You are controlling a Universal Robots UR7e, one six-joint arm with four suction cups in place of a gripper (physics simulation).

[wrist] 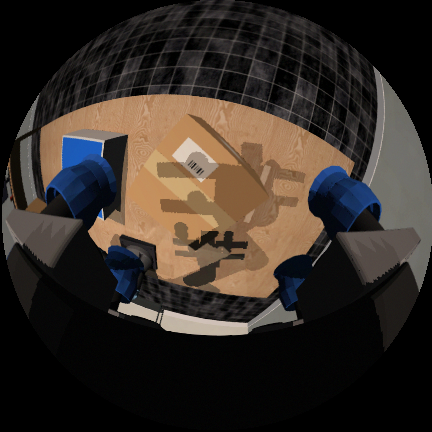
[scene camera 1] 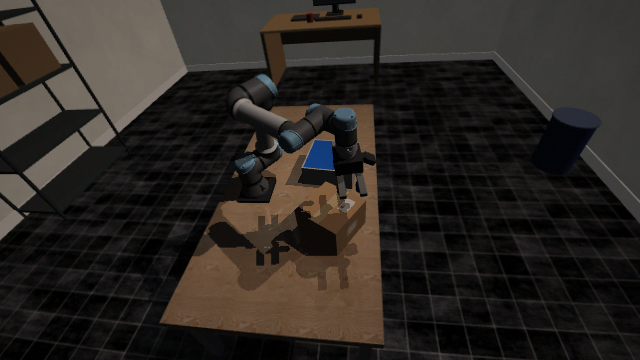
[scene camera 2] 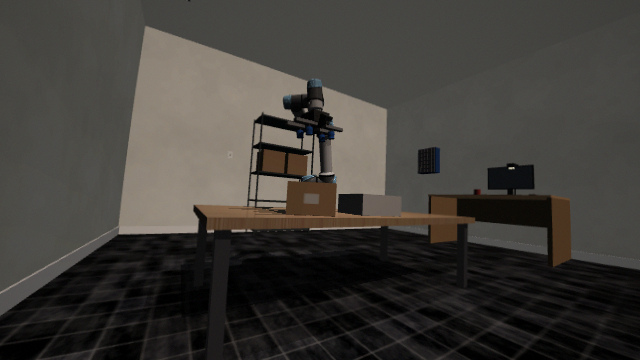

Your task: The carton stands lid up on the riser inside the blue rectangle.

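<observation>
The brown carton (scene camera 1: 320,239) (scene camera 2: 300,209) (wrist: 142,190) stands on the table beside the riser, turned at an angle to it. Its top, with a tape strip and a barcode label, faces up. The grey riser (scene camera 1: 316,176) (scene camera 2: 382,205) (wrist: 117,155) has the blue rectangle (scene camera 1: 319,155) (wrist: 80,149) on its top, with no carton on it. My gripper (scene camera 1: 353,193) (scene camera 2: 316,134) (wrist: 212,220) is open, its four blue suction cups pointing down above the carton with a gap between. In scene camera 1 the gripper and arm hide part of the riser.
The wooden table (scene camera 1: 280,310) (scene camera 2: 240,221) (wrist: 145,112) carries the arm's base (scene camera 1: 256,191) beside the riser and carton. A shelf rack (scene camera 1: 82,117) stands to the left. A desk (scene camera 1: 325,25) (scene camera 2: 560,230) stands behind, and a blue bin (scene camera 1: 565,142) stands on the floor at the right.
</observation>
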